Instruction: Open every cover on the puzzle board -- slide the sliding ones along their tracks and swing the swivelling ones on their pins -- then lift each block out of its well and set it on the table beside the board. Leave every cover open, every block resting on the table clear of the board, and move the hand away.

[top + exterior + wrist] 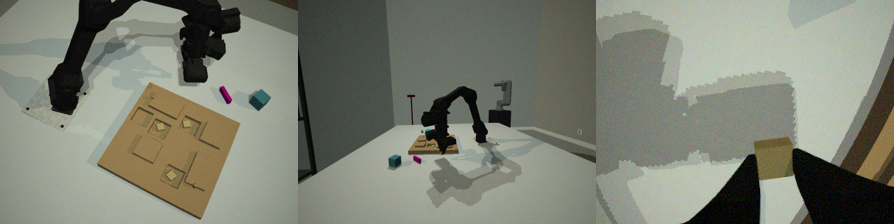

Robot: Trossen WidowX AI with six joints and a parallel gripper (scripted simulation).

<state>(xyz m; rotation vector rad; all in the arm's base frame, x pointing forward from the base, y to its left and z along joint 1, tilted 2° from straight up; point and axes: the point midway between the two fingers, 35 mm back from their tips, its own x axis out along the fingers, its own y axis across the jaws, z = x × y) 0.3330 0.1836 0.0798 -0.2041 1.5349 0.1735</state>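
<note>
Right now the tan puzzle board is 22 cm to the right of my gripper tip, 2 cm below it and 1 cm ahead of it. From my gripper tip the other things lie so: orange block: 52 cm to the right, 10 cm behind, 3 cm below; then teal cube: 23 cm ahead, 3 cm to the right, 2 cm below; then magenta bar: 13 cm ahead, 3 cm to the right, 3 cm below.
</note>
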